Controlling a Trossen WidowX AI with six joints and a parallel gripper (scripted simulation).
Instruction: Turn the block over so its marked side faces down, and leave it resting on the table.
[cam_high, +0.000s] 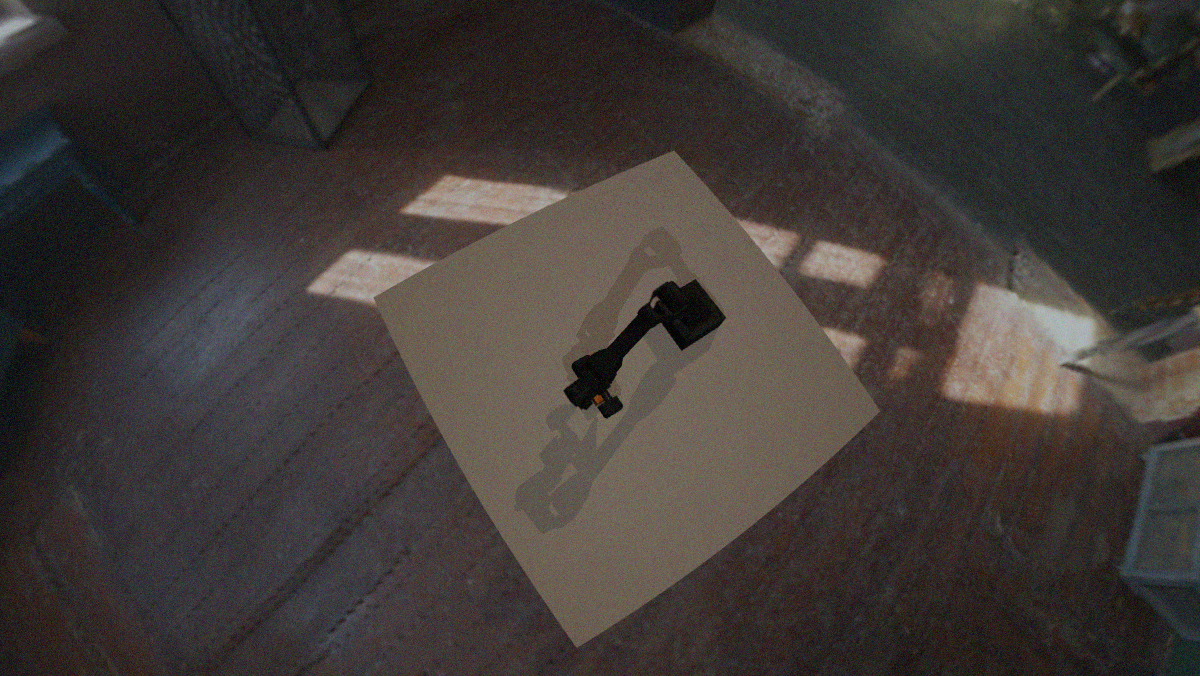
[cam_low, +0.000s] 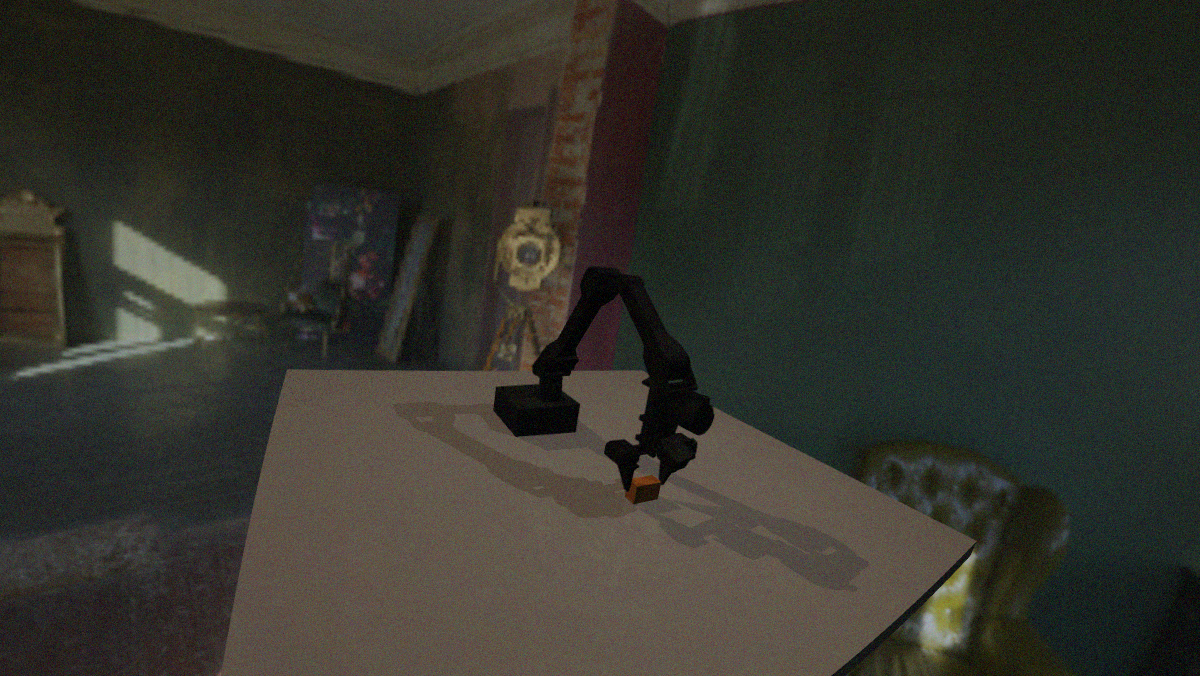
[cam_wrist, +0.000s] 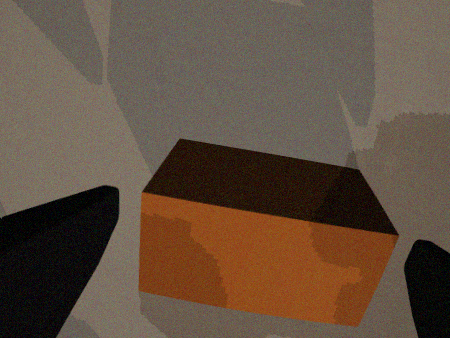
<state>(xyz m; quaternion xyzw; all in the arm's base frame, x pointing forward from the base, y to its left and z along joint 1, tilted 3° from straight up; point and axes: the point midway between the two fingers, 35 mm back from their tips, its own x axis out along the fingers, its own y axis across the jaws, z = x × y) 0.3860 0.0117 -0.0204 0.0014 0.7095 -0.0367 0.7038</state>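
Now: gripper tip 1 cm past the orange block and 1 cm above it.
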